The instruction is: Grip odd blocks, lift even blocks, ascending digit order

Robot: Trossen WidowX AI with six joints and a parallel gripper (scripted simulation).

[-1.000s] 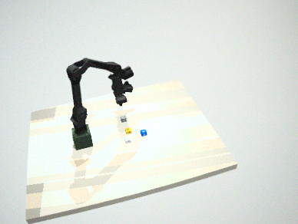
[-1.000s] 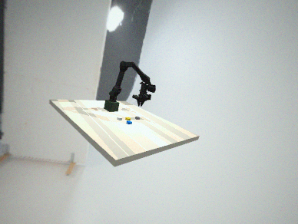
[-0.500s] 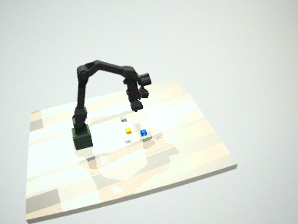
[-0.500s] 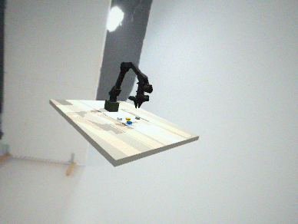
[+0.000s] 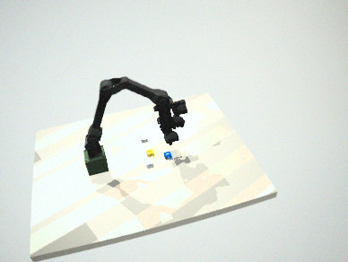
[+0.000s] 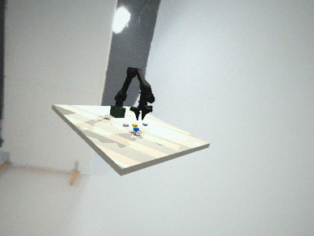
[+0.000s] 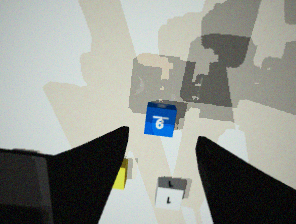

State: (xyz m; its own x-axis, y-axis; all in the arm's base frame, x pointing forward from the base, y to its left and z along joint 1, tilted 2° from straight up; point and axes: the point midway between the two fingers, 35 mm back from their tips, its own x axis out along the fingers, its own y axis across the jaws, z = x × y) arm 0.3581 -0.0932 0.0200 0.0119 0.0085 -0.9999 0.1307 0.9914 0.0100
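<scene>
Now: the blue block 20 mm behind my gripper tip and 80 mm below it. Also, from my gripper tip: grey block: 80 mm behind, 180 mm to the left, 80 mm below; yellow block: 90 mm behind, 60 mm to the left, 80 mm below; white block: 120 mm behind, 10 mm to the right, 80 mm below.
</scene>
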